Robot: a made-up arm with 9 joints. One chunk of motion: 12 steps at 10 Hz.
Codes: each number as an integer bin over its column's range. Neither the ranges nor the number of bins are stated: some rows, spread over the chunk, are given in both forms.
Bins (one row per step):
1: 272 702 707 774 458 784 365 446 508
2: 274 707 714 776 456 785 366 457 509
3: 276 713 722 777 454 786 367 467 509
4: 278 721 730 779 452 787 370 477 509
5: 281 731 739 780 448 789 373 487 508
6: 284 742 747 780 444 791 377 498 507
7: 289 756 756 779 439 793 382 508 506
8: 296 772 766 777 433 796 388 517 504
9: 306 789 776 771 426 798 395 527 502
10: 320 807 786 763 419 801 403 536 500
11: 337 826 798 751 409 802 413 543 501
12: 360 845 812 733 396 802 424 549 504
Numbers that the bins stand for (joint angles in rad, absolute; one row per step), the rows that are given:
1: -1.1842 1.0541 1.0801 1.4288 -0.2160 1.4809 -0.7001 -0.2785 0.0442
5: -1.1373 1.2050 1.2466 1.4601 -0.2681 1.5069 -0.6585 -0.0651 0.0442
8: -1.0593 1.4184 1.3872 1.4444 -0.3461 1.5433 -0.5804 0.0911 0.0234
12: -0.7261 1.7984 1.6266 1.2154 -0.5387 1.5746 -0.3930 0.2577 0.0234
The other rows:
2: -1.1738 1.0801 1.1165 1.4392 -0.2264 1.4861 -0.6949 -0.2212 0.0494
3: -1.1634 1.1113 1.1582 1.4444 -0.2368 1.4913 -0.6897 -0.1692 0.0494
4: -1.1530 1.1530 1.1998 1.4549 -0.2472 1.4965 -0.6741 -0.1171 0.0494
6: -1.1217 1.2623 1.2883 1.4601 -0.2889 1.5173 -0.6376 -0.0078 0.0390
7: -1.0957 1.3351 1.3351 1.4549 -0.3149 1.5277 -0.6116 0.0442 0.0338
9: -1.0072 1.5069 1.4392 1.4132 -0.3826 1.5538 -0.5439 0.1431 0.0130
10: -0.9343 1.6006 1.4913 1.3716 -0.4190 1.5694 -0.5023 0.1900 0.0026
11: -0.8458 1.6995 1.5538 1.3091 -0.4711 1.5746 -0.4503 0.2264 0.0078

